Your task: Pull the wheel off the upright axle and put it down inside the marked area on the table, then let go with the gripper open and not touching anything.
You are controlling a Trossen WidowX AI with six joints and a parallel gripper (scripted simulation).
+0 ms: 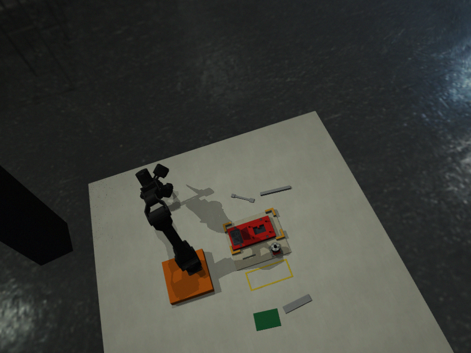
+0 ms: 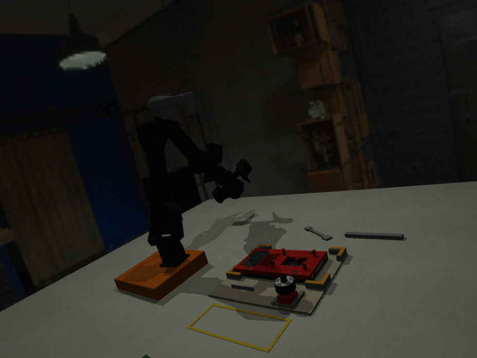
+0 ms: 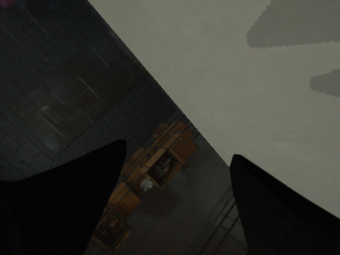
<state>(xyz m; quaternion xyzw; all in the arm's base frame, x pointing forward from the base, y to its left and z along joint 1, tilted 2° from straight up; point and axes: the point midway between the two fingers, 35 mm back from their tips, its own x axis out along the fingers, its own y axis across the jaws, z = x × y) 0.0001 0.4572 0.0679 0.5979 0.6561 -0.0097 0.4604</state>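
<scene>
My gripper tip is now 340 mm short of the small link, 260 mm to the left of it and 90 mm above it. Round my gripper tip: green square: 180 mm ahead, 820 mm to the right, 90 mm below.
</scene>
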